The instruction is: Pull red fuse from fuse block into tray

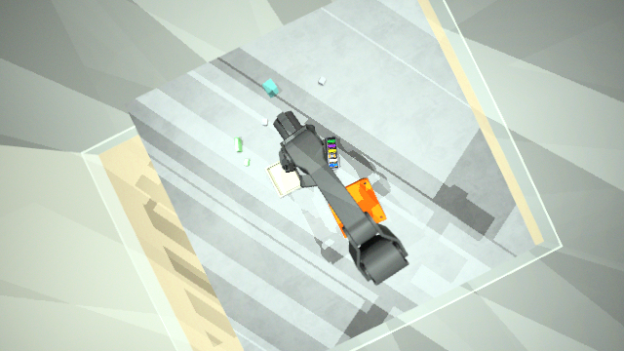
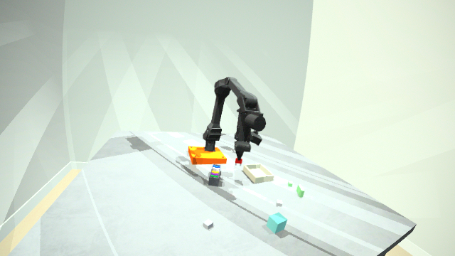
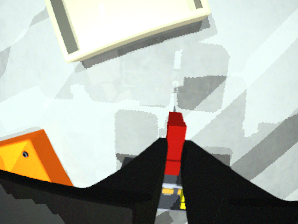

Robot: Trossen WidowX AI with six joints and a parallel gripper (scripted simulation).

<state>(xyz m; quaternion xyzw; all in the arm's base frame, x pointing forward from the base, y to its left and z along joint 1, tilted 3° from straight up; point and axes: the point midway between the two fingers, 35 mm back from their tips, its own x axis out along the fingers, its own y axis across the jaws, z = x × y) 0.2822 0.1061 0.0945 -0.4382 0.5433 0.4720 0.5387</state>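
My gripper tip is now 4 cm past the cream tray, 11 cm to the right of it and 9 cm above it. The rest, counted from my gripper tip: cyan cube 32 cm ahead, 7 cm to the left, 8 cm below; red fuse 1 cm below.
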